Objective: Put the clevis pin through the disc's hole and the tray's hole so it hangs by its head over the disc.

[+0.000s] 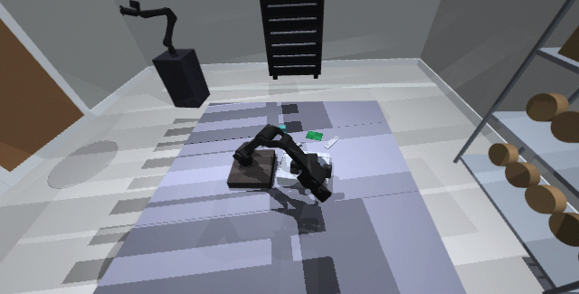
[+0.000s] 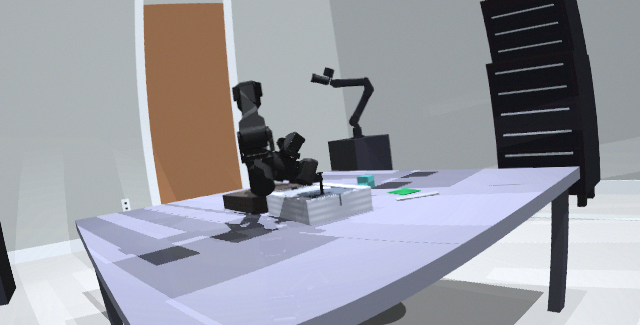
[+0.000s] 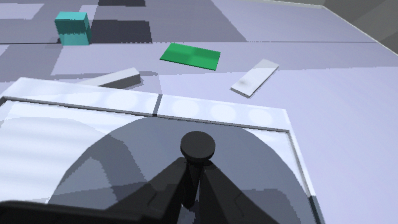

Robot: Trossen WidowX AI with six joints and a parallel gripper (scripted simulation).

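The clevis pin is 10 mm below my gripper tip. Also, from my gripper tip: disc (40 mm below); pale flat bar (240 mm to the left, 110 mm ahead, 90 mm below); steel tray (50 mm below, 40 mm behind).
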